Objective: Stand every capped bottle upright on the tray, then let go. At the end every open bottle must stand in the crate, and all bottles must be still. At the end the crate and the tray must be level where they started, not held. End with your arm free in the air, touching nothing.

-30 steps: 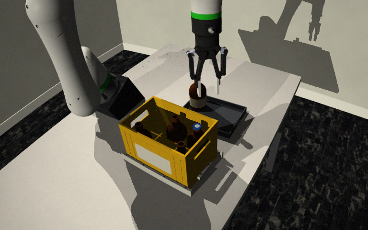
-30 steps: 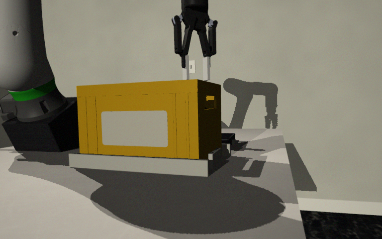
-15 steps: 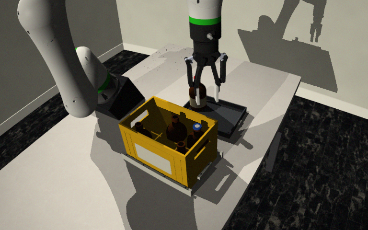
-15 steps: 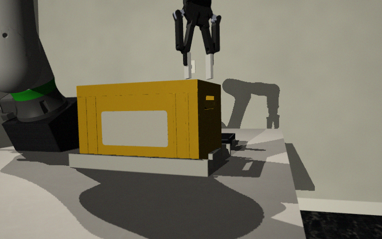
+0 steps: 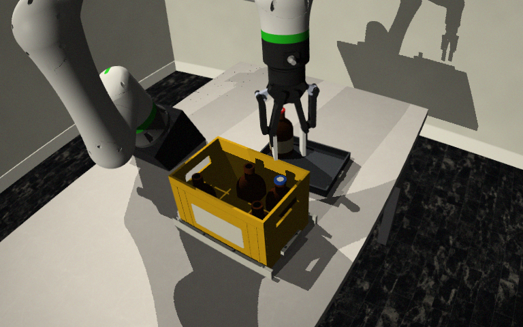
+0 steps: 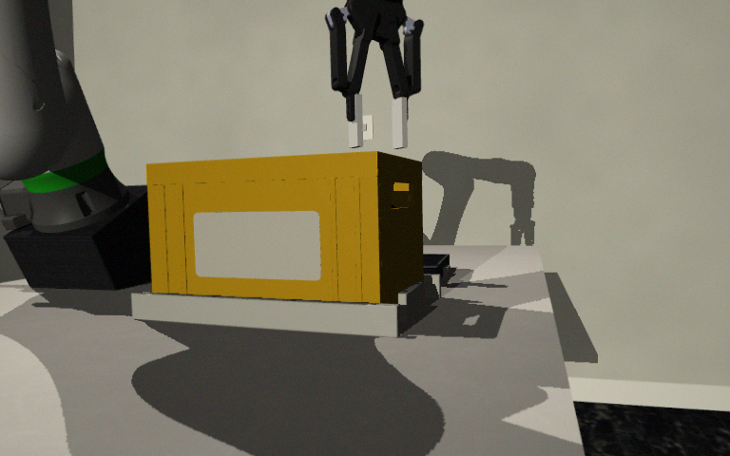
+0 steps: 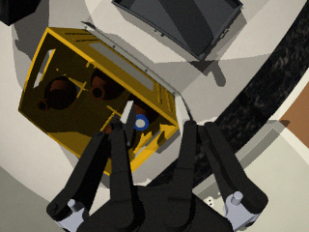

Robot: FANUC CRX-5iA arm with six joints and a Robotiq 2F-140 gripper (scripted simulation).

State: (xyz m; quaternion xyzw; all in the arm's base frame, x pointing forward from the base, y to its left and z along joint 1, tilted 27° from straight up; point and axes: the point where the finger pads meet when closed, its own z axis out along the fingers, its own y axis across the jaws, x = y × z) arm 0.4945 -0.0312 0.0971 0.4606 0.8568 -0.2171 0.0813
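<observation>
My hand is 14 cm above the yellow crate, 9 cm past it and 8 cm to the left of it. From my hand the other things lie so: dark tray 21 cm below, 20 cm to the left, 4 cm behind.
</observation>
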